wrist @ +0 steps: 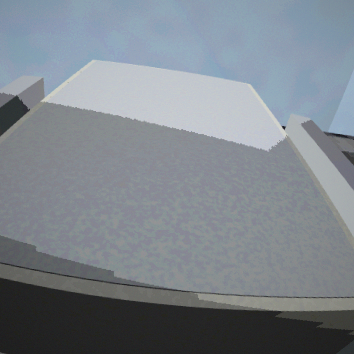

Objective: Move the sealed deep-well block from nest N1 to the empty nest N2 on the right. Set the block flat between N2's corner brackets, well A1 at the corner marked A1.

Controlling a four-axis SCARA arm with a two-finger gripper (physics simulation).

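Observation:
The sealed deep-well block fills most of the wrist view, seen from close above. Its flat grey sealed top shows a bright band at the far end and shadow over the rest, with a pale rim and a dark side at the bottom of the view. My gripper is shut on the block, with one finger along its left edge and one along its right edge. The block's underside, the A1 mark, nest N1 and nest N2 cannot be made out here.
A blue-grey mottled surface lies beyond the block across the top of the view. A lighter blue area shows at the right edge. Dark and grey parts show behind the right finger; what they belong to I cannot tell.

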